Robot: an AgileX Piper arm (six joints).
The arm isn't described. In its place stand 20 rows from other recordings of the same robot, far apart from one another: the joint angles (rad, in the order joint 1, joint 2, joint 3, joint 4, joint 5, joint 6), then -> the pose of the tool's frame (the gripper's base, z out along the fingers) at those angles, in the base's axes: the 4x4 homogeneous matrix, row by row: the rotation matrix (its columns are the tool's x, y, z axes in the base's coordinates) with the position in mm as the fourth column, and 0 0 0 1 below.
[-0.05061, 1.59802, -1.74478, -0.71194, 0.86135, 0.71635] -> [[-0.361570, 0.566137, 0.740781, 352.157], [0.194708, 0.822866, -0.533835, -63.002], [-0.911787, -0.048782, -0.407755, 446.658], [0, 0, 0, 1]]
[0.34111, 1.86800, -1.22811, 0.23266, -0.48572, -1.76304] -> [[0.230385, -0.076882, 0.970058, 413.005], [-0.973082, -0.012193, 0.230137, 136.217], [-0.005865, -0.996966, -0.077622, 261.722], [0, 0, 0, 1]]
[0.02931, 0.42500, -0.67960, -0.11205, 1.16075, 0.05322] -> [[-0.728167, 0.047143, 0.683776, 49.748], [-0.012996, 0.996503, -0.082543, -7.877], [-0.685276, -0.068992, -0.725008, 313.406], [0, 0, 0, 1]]
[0.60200, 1.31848, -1.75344, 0.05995, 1.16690, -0.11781] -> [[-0.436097, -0.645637, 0.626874, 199.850], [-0.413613, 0.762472, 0.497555, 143.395], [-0.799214, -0.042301, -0.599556, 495.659], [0, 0, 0, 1]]
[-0.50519, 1.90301, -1.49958, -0.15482, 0.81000, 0.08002] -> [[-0.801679, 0.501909, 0.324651, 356.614], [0.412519, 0.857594, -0.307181, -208.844], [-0.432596, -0.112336, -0.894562, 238.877], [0, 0, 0, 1]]
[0.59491, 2.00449, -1.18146, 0.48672, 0.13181, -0.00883] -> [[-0.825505, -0.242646, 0.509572, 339.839], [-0.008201, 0.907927, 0.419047, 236.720], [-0.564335, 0.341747, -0.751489, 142.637], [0, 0, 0, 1]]
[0.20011, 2.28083, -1.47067, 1.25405, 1.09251, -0.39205] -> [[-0.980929, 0.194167, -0.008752, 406.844], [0.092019, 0.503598, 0.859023, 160.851], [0.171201, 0.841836, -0.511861, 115.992], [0, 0, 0, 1]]
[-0.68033, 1.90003, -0.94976, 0.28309, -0.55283, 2.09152] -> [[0.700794, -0.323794, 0.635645, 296.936], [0.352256, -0.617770, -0.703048, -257.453], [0.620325, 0.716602, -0.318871, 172.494], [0, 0, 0, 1]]
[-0.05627, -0.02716, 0.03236, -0.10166, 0.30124, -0.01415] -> [[-0.223881, 0.061088, 0.972700, 53.332], [-0.098547, 0.991500, -0.084950, -5.749], [-0.969622, -0.114875, -0.215958, 176.730], [0, 0, 0, 1]]
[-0.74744, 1.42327, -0.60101, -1.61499, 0.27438, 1.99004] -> [[-0.158664, 0.924875, 0.345589, 176.253], [0.625771, 0.364941, -0.689368, -196.941], [-0.763699, 0.106882, -0.636663, 198.222], [0, 0, 0, 1]]
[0.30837, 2.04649, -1.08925, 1.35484, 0.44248, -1.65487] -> [[-0.587631, -0.723907, 0.361454, 358.897], [-0.489068, 0.673656, 0.554076, 154.263], [-0.644595, 0.148816, -0.749901, 110.637], [0, 0, 0, 1]]
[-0.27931, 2.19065, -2.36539, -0.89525, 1.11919, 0.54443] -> [[-0.546908, 0.759751, 0.351669, 447.248], [0.190721, 0.522078, -0.831300, -194.744], [-0.815179, -0.387574, -0.430429, 377.431], [0, 0, 0, 1]]
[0.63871, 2.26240, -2.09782, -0.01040, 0.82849, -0.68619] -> [[-0.107463, -0.859366, 0.499943, 416.058], [-0.875694, 0.319917, 0.361682, 308.071], [-0.470757, -0.398929, -0.786920, 246.810], [0, 0, 0, 1]]
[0.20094, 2.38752, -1.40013, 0.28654, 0.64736, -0.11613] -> [[-0.995869, -0.090480, 0.007636, 397.877], [-0.087743, 0.980560, 0.175508, 96.873], [-0.023368, 0.174113, -0.984448, 15.817], [0, 0, 0, 1]]
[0.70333, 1.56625, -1.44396, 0.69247, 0.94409, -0.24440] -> [[-0.729396, -0.677336, 0.095901, 228.916], [-0.386368, 0.523576, 0.759334, 255.819], [-0.564536, 0.516802, -0.643595, 360.182], [0, 0, 0, 1]]
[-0.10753, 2.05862, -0.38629, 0.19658, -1.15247, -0.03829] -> [[-0.411737, 0.283871, 0.865962, 262.599], [0.086430, 0.958127, -0.272988, -44.682], [-0.907195, -0.037554, -0.419032, 65.190], [0, 0, 0, 1]]
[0.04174, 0.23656, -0.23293, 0.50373, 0.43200, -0.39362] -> [[-0.311159, -0.212385, 0.926322, 66.863], [0.055998, 0.968918, 0.240962, 21.200], [-0.948706, 0.126850, -0.289595, 243.211], [0, 0, 0, 1]]
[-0.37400, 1.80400, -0.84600, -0.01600, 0.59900, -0.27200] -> [[-0.991738, 0.090804, 0.090614, 269.993], [0.086984, 0.995181, -0.045254, -106.847], [-0.094287, -0.036998, -0.994857, 120.680], [0, 0, 0, 1]]
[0.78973, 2.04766, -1.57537, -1.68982, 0.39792, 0.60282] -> [[0.249973, -0.388463, 0.886910, 365.544], [-0.914454, 0.206362, 0.348122, 318.993], [-0.318257, -0.898060, -0.303647, 254.723], [0, 0, 0, 1]]
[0.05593, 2.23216, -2.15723, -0.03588, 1.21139, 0.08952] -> [[-0.930792, 0.027900, 0.364483, 486.843], [0.024783, 0.999605, -0.013226, 24.197], [-0.364708, -0.003278, -0.931116, 262.469], [0, 0, 0, 1]]
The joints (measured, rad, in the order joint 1, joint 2, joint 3, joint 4, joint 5, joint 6), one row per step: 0.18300 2.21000 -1.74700 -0.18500 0.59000 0.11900; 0.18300 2.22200 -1.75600 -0.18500 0.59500 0.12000; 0.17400 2.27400 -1.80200 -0.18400 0.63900 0.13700; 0.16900 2.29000 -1.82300 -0.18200 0.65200 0.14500; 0.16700 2.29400 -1.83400 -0.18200 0.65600 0.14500; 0.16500 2.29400 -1.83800 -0.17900 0.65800 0.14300; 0.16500 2.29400 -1.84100 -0.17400 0.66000 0.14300; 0.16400 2.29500 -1.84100 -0.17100 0.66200 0.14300; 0.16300 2.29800 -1.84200 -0.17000 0.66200 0.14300; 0.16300 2.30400 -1.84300 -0.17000 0.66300 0.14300; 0.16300 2.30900 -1.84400 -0.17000 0.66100 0.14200; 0.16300 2.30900 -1.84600 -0.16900 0.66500 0.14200; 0.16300 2.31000 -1.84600 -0.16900 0.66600 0.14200; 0.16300 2.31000 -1.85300 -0.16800 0.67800 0.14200; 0.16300 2.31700 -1.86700 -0.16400 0.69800 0.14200
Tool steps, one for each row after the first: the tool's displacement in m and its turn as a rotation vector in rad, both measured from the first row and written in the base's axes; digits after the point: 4 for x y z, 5 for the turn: 0.0016 0.0002 -0.0035 -0.00120 0.00772 -0.00167; 0.0083 -0.0037 -0.0182 -0.00247 0.05571 -0.03265; 0.0114 -0.0058 -0.0208 0.00170 0.06348 -0.04725; 0.0130 -0.0066 -0.0198 0.00211 0.06041 -0.04991; 0.0135 -0.0073 -0.0188 0.00410 0.05894 -0.05157; 0.0137 -0.0071 -0.0180 0.00881 0.05878 -0.05356; 0.0137 -0.0074 -0.0186 0.01095 0.06220 -0.05591; 0.0140 -0.0078 -0.0199 0.01152 0.06433 -0.05726; 0.0143 -0.0078 -0.0227 0.01033 0.07020 -0.05749; 0.0147 -0.0077 -0.0248 0.00950 0.07222 -0.05636; 0.0147 -0.0077 -0.0244 0.00984 0.07426 -0.05735; 0.0147 -0.0077 -0.0250 0.00941 0.07619 -0.05753; 0.0148 -0.0078 -0.0235 0.00876 0.08096 -0.05981; 0.0155 -0.0077 -0.0240 0.00901 0.09393 -0.06437
